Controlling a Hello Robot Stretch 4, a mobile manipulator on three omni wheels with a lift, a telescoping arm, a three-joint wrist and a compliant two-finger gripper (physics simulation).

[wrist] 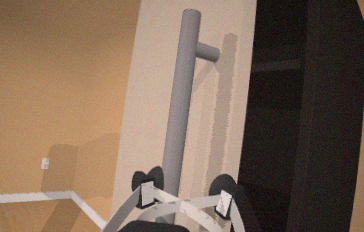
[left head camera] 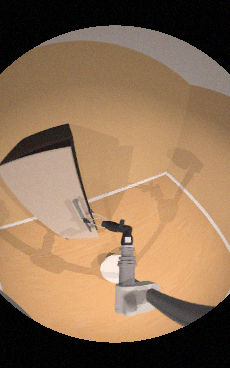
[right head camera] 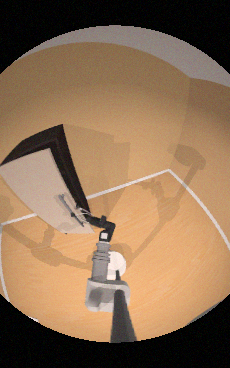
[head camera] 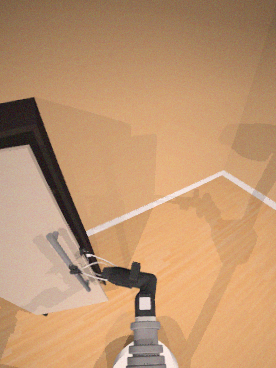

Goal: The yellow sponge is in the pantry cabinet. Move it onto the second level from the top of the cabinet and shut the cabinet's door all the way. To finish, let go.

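Where they show: gripper, fingertip midpoint: [wrist: 192, 185] [left head camera: 84, 213] [right head camera: 73, 208] [head camera: 74, 257]; robot's base, link origin: [left head camera: 115, 267] [right head camera: 110, 264].
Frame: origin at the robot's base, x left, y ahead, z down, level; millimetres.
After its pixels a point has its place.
Note:
The dark pantry cabinet [head camera: 17, 115] @(x 448, y 723, z -1372 mm) [left head camera: 47, 135] @(x 541, y 682, z -1372 mm) [right head camera: 40, 140] @(x 451, y 596, z -1373 mm) [wrist: 330, 125] @(x 363, y 703, z -994 mm) stands at the left in the head views. Its pale door [head camera: 25, 200] @(x 325, y 420, z -1216 mm) [left head camera: 40, 185] @(x 477, y 391, z -1188 mm) [right head camera: 30, 180] @(x 479, y 391, z -1204 mm) [wrist: 150, 100] @(x 525, y 382, z -1003 mm) is ajar, with a dark gap along the handle side. A grey bar handle [head camera: 62, 252] @(x 280, y 381, z -989 mm) [right head camera: 64, 202] @(x 281, y 382, z -1017 mm) [wrist: 182, 90] @(x 279, y 384, z -995 mm) is on the door. My gripper [head camera: 80, 261] [left head camera: 89, 217] [right head camera: 77, 211] [wrist: 192, 185] @(x 270, y 406, z -896 mm) is partly open at the handle's lower part. In the wrist view the handle passes between the fingertips, nearer the left one. The yellow sponge does not show in these views.
Through the gap in the wrist view a shelf edge [wrist: 277, 66] @(x 384, y 583, z -1087 mm) shows inside the dark cabinet. My arm [head camera: 146, 332] @(x -5, y 149, z -1006 mm) [left head camera: 127, 267] @(x -2, y 64, z -1014 mm) [right head camera: 101, 262] @(x -10, y 70, z -1014 mm) reaches up from below. A tan wall with a white baseboard [head camera: 155, 203] @(x -216, y 1505, z -29 mm) is behind, with a small outlet [wrist: 45, 163] @(x 2706, y -380, z -375 mm).

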